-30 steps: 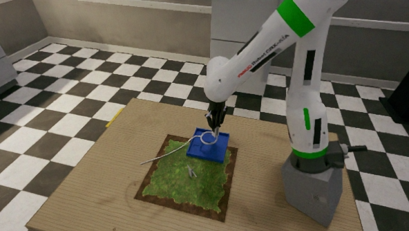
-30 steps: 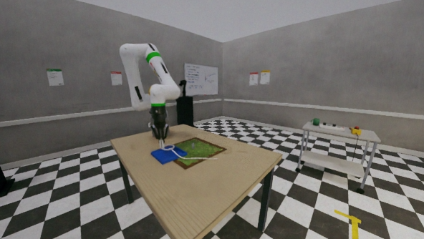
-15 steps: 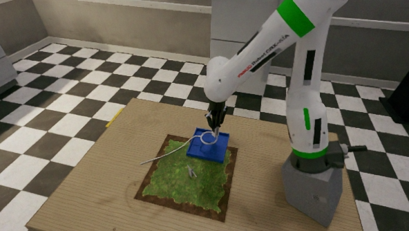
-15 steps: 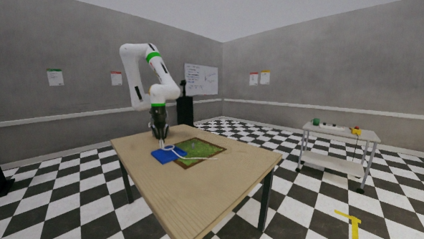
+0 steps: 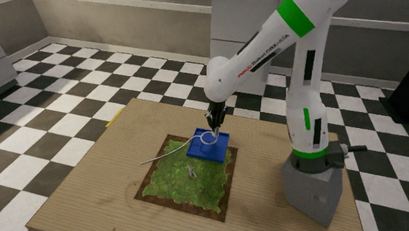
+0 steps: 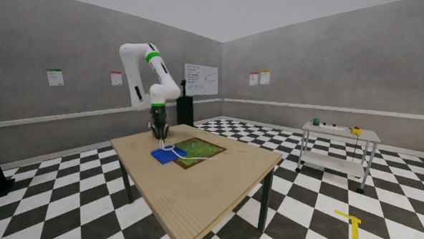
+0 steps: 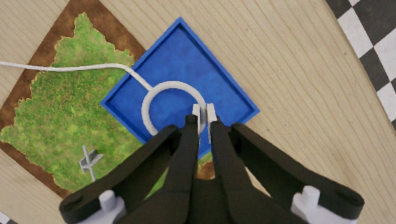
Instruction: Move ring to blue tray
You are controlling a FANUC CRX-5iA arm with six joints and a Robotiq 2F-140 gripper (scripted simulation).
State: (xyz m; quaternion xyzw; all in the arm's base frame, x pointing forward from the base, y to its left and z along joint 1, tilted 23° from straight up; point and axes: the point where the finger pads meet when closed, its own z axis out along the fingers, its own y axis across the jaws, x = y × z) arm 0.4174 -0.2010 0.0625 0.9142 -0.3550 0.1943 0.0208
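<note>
The blue tray is 8 cm below my hand, 3 cm to the left of it and 3 cm ahead of it. From my hand the other things lie so: white stake: 23 cm to the left, 8 cm ahead, 7 cm below; then green grass mat: 20 cm to the left, 10 cm below, 9 cm ahead.
</note>
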